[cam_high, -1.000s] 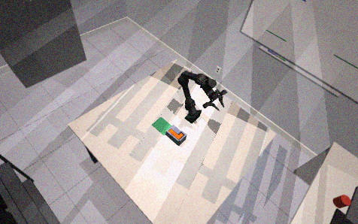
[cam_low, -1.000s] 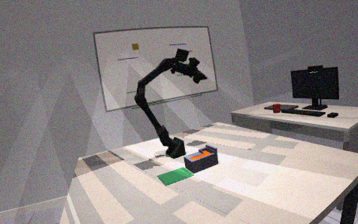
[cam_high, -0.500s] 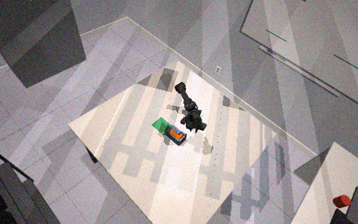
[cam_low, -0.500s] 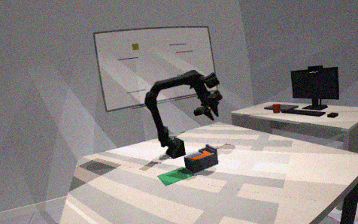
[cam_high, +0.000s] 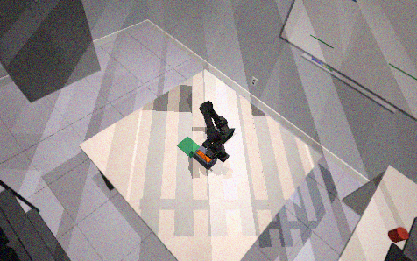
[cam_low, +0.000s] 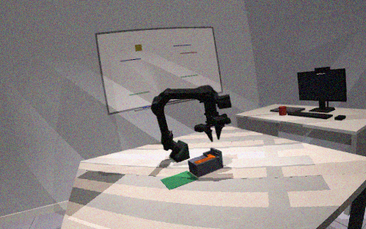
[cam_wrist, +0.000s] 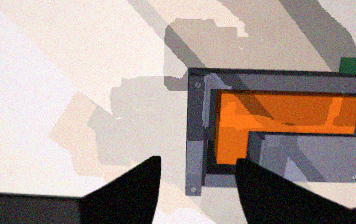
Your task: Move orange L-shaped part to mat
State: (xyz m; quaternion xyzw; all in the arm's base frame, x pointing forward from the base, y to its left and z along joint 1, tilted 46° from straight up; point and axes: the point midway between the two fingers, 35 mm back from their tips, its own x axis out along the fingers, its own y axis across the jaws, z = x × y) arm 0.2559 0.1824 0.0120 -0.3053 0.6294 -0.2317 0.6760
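My gripper tip is 90 mm above the orange L-shaped part and 60 mm to the left of it. Round my gripper tip: green mat 220 mm to the right, 150 mm below, 10 mm ahead.
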